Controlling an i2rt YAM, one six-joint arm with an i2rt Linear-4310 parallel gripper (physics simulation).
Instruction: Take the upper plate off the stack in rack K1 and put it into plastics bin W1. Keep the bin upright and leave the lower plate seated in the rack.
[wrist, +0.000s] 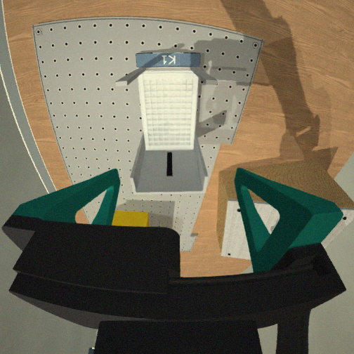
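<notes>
Visible here are my gripper (176, 174) and, in addition, a gridded plate (168, 98).
</notes>
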